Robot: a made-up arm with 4 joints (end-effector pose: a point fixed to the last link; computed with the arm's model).
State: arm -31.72 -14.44 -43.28 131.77
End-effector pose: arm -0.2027 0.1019 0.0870 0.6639 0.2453 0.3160 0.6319
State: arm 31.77 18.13 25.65 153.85
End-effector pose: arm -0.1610 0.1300 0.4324 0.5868 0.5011 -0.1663 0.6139
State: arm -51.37 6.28 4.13 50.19
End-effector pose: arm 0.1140 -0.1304 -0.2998 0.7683 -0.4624 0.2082 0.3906
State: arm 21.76 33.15 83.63 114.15
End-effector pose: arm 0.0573 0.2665 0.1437 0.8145 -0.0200 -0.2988 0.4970
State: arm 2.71 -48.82 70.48 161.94
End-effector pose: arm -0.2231 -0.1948 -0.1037 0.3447 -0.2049 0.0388 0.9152
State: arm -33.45 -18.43 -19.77 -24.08
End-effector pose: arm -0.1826 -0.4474 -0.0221 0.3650 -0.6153 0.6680 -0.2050
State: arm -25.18 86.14 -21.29 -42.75
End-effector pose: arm -0.1447 -0.1836 -0.1675 0.6062 -0.4887 0.4300 0.4569
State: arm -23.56 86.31 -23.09 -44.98
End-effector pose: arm -0.1485 -0.1965 -0.1582 0.5920 -0.4993 0.4394 0.4551
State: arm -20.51 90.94 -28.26 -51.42
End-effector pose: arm -0.1462 -0.2184 -0.1402 0.5651 -0.5238 0.4328 0.4680
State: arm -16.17 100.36 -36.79 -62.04
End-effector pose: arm -0.1228 -0.2402 -0.1217 0.5396 -0.5607 0.3932 0.4896
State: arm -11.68 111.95 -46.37 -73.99
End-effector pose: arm -0.0759 -0.2436 -0.1131 0.5397 -0.5949 0.3233 0.5004
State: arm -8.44 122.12 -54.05 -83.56
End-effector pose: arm -0.0276 -0.2281 -0.1113 0.5638 -0.6118 0.2532 0.4937
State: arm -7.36 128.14 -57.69 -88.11
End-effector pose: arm -0.0008 -0.2110 -0.1116 0.5869 -0.6126 0.2115 0.4854
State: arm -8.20 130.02 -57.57 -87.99
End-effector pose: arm 0.0025 -0.2019 -0.1150 0.5955 -0.6067 0.1987 0.4877
